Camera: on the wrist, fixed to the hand. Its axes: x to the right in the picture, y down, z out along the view.
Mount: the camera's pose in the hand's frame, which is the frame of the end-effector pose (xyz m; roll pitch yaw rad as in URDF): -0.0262 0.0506 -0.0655 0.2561 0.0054 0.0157
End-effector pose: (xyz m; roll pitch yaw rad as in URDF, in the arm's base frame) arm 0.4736 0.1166 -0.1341 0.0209 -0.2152 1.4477
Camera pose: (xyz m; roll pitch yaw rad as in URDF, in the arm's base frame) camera 0.4206 0.1112 -0.2026 0.2735 -0.2101 1.4639
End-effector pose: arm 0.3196 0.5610 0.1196 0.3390 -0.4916 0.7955
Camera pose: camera 0.2686 0.6083 0.0676 0.5862 -0.4917 0.8143
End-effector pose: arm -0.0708 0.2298 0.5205 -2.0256 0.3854 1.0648
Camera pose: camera -0.0147 0.1638 0.5149 -1.7744 0.3971 1.0521
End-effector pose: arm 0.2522 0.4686 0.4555 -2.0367 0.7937 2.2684
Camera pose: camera 0.3335 0.4981 0.4631 -1.7929 0.8052 2.2513
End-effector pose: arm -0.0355 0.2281 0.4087 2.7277 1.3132 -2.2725
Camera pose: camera -0.0966 0.1868 0.4545 2.9394 1.3017 -2.3184
